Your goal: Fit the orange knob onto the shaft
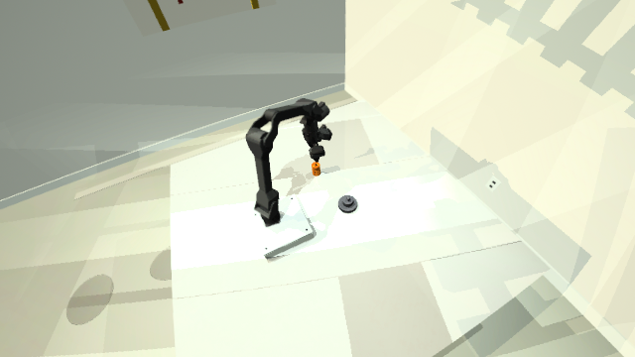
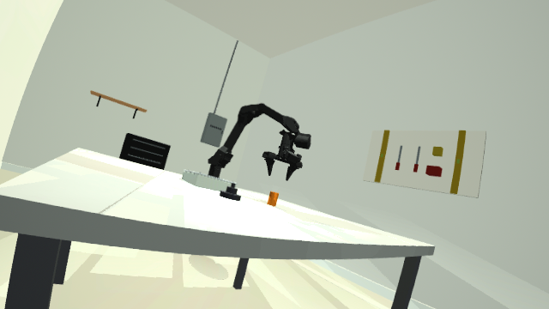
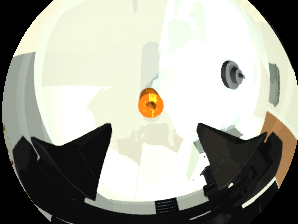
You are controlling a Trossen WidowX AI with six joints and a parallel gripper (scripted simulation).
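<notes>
Right now the orange knob is 100 mm below my gripper tip. Round my gripper tip: round dark pedestal (80 mm ahead, 230 mm to the right, 100 mm below).
</notes>
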